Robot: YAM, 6 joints.
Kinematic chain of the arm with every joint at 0, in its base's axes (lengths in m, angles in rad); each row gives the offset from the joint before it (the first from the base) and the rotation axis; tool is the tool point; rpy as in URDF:
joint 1: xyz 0 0 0.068 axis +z
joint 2: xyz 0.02 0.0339 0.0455 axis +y
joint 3: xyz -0.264 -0.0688 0 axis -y
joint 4: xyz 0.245 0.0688 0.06 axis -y
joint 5: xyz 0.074 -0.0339 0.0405 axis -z
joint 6: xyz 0.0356 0 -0.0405 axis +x
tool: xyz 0 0 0 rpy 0 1.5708 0
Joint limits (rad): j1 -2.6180..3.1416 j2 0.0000..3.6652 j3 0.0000..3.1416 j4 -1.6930..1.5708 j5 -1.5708..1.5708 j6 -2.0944..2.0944
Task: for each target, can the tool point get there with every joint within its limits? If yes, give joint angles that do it. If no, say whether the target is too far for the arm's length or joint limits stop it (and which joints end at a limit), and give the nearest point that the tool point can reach.
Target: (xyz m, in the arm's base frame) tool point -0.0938 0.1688 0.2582
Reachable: yes | joints 2.1339 0.8245 0.5513 -0.1147 0.3088 -0.5474
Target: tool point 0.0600 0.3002 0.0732
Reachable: yes | joints 1.4174 1.9540 0.5200 0.9410 0.3866 1.6500
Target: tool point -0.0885 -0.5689 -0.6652
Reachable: no: too far | nearest point -0.0633 -0.4071 -0.3414 | short by 0.363 m
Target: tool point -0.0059 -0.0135 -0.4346
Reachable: no: joint limits stop it (at a limit: joint 2) | nearest point -0.0286 -0.0654 -0.3339 | short by 0.115 m
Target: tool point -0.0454 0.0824 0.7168
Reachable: yes | joints -0.9122 1.3832 2.7528 0.7318 -0.4213 -0.3876
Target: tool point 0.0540 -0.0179 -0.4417
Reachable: no: joint limits stop it (at a limit: joint 2) | nearest point 0.0943 -0.0312 -0.3481 | short by 0.103 m
